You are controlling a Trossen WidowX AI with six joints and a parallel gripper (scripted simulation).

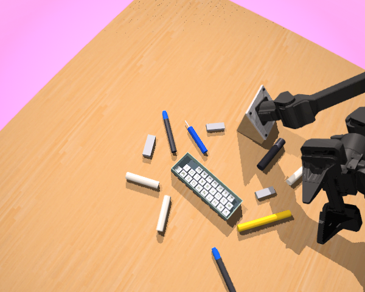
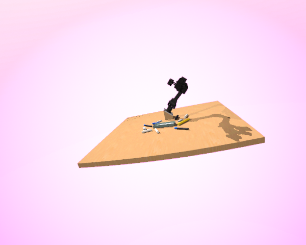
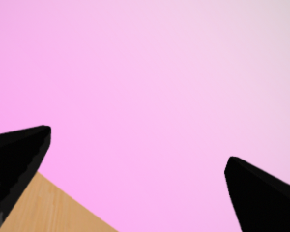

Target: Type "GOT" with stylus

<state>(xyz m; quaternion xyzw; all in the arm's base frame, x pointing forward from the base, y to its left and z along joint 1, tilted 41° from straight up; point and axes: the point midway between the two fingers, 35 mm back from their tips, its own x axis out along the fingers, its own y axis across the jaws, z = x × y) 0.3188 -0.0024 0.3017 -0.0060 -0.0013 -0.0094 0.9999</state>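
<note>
Right now the blue stylus is 150 mm behind my gripper tip, 330 mm to the right of it and 350 mm below it. Round my gripper tip: yellow stick: 70 mm behind, 350 mm below; dark cylinder: 250 mm behind, 100 mm to the right, 350 mm below.
</note>
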